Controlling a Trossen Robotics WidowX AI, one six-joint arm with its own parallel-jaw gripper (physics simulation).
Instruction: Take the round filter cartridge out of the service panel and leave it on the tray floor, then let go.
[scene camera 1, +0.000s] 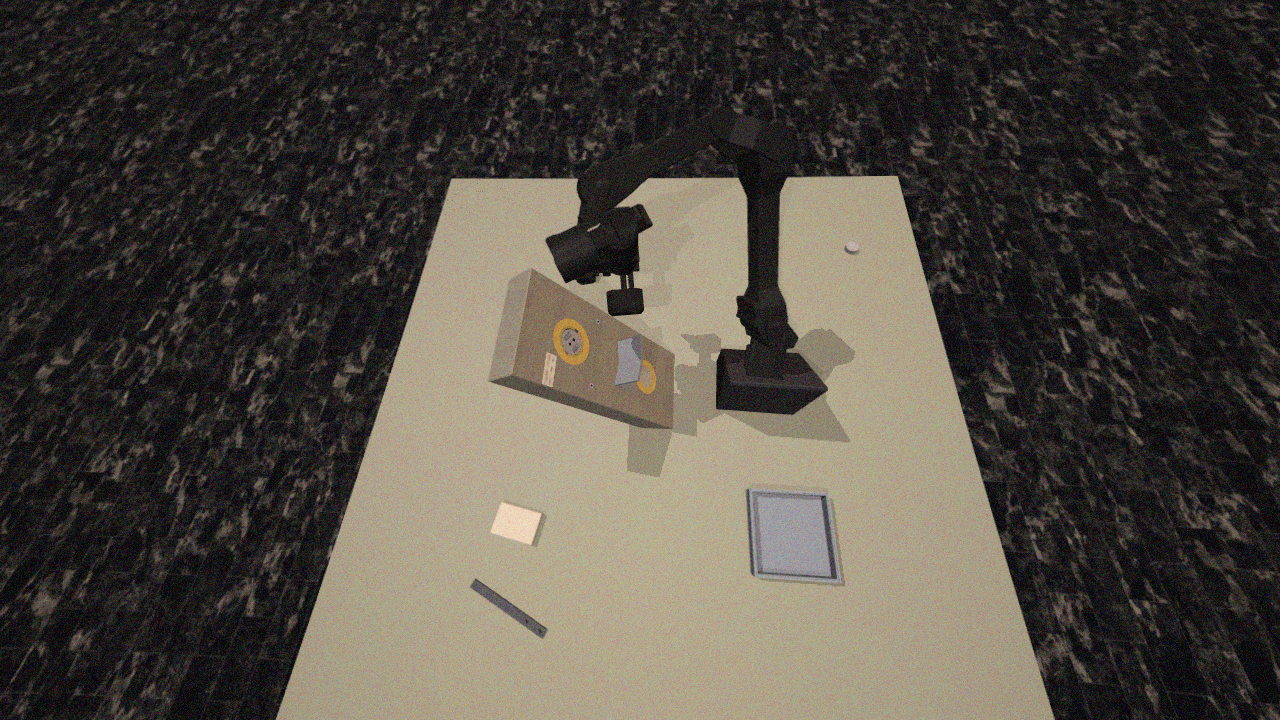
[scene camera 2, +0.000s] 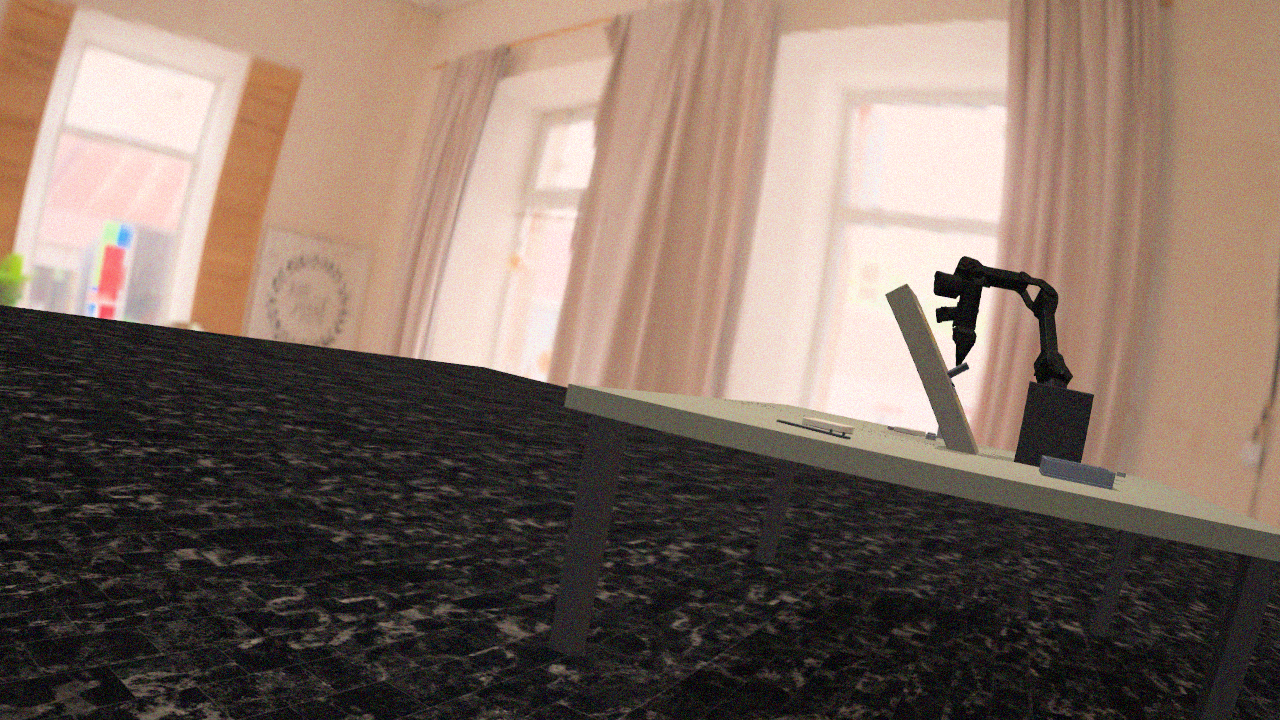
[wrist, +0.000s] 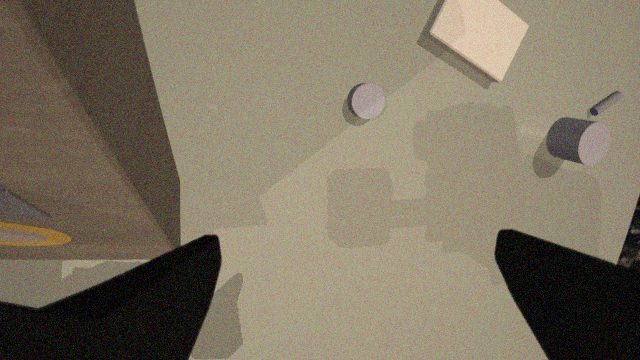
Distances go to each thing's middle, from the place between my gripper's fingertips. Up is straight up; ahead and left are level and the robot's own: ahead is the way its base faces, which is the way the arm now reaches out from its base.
Right now the blue-grey tray (scene camera 1: 791, 534) is 400 mm behind my hand, 390 mm to the left of it and 200 mm below it. Also, from my hand: dark bar (scene camera 1: 483, 590): 110 mm ahead, 630 mm to the left, 200 mm below.
